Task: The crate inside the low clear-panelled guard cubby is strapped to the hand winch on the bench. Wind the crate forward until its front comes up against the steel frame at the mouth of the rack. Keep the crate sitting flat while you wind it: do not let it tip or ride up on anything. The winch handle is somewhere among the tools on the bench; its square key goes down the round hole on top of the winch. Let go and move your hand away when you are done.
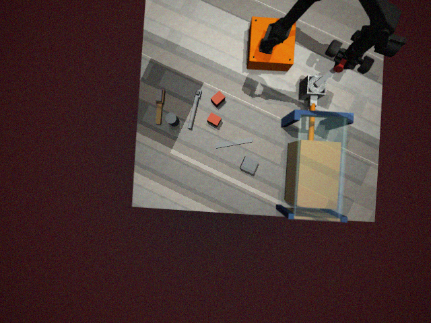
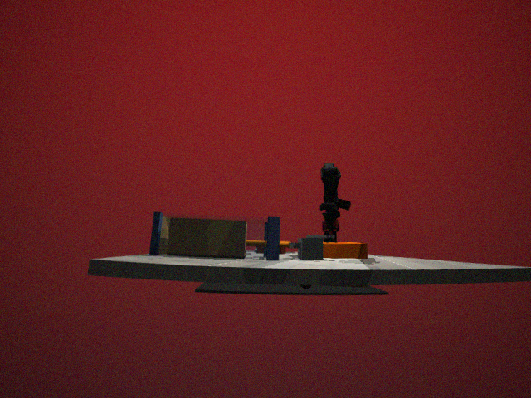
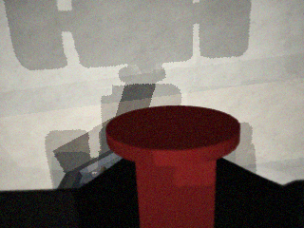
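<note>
Now: the blue frame 24 cm ahead of my gripper tip, 3 cm to the right of it and 1 cm below it. From my gripper tip the other things lie so: grey crank handle 3 cm ahead, 2 cm to the right, 1 cm below; then winch 9 cm below, 7 cm to the right, 7 cm ahead; then red knob 2 cm above.
</note>
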